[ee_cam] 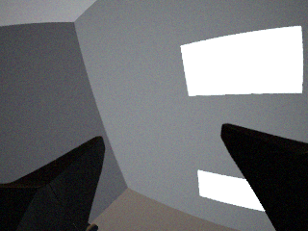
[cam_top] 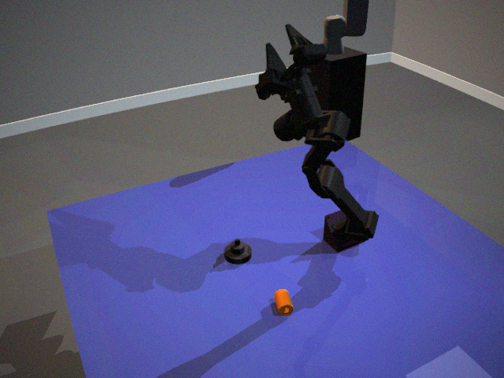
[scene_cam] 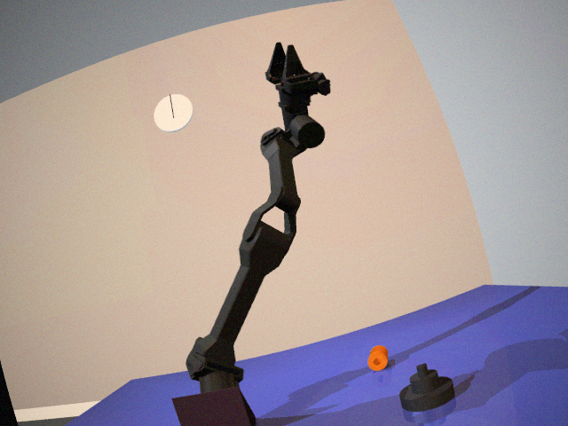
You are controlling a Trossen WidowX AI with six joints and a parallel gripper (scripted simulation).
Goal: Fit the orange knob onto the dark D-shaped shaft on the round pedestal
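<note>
The orange knob is 68 cm below my gripper tip, 8 cm to the left of it and 4 cm ahead of it. From my gripper tip the other things lie so: dark round pedestal (67 cm below, 18 cm to the right, 1 cm ahead).
</note>
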